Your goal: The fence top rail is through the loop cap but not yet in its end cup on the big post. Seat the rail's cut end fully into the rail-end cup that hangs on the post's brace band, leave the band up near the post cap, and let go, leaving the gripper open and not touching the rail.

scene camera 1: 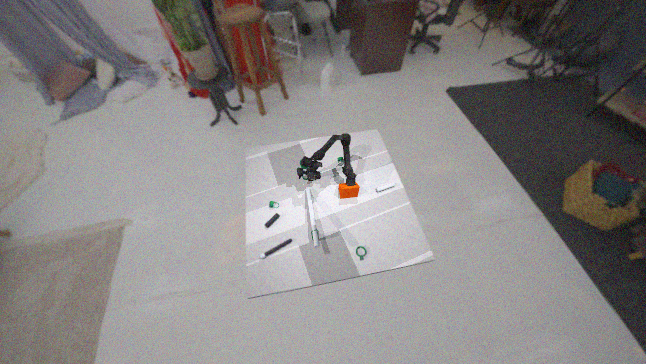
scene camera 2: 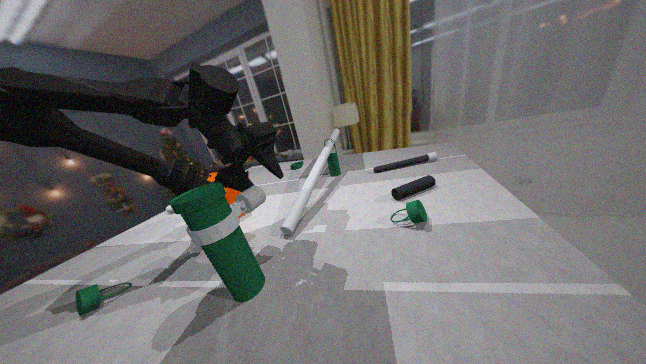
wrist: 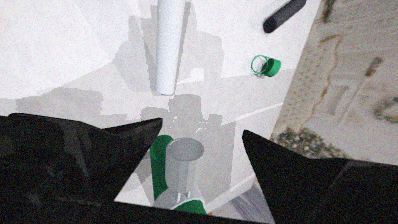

My gripper (scene camera 2: pixel 270 188) is open and holds nothing. Further things: a white top rail (scene camera 2: pixel 291 220) and a big green post (wrist: pixel 158 149).
My gripper shows as well in the wrist view (wrist: pixel 202 127).
